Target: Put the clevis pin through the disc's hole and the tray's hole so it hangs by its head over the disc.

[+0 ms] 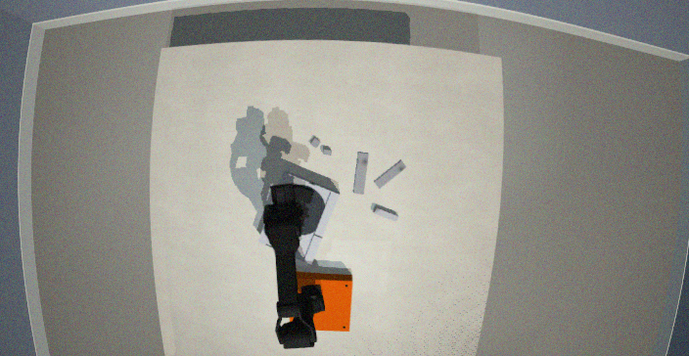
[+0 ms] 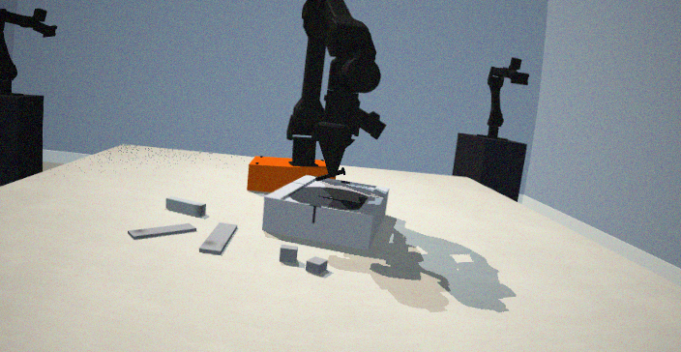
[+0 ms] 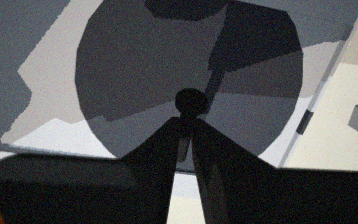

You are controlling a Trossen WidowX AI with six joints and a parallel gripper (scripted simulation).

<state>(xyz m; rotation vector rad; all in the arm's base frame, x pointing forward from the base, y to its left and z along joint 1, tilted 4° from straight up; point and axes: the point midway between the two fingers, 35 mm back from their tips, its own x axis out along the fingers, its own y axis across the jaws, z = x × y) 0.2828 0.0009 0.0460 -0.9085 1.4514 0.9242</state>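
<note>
My gripper tip is now 1 cm short of the dark aluminium disc and 4 cm above it. Round my gripper tip: clevis pin (right at my gripper tip); then grey block (4 cm behind, 27 cm to the right, 8 cm below); then steel tray (2 cm behind, 1 cm to the left, 5 cm below).
</note>
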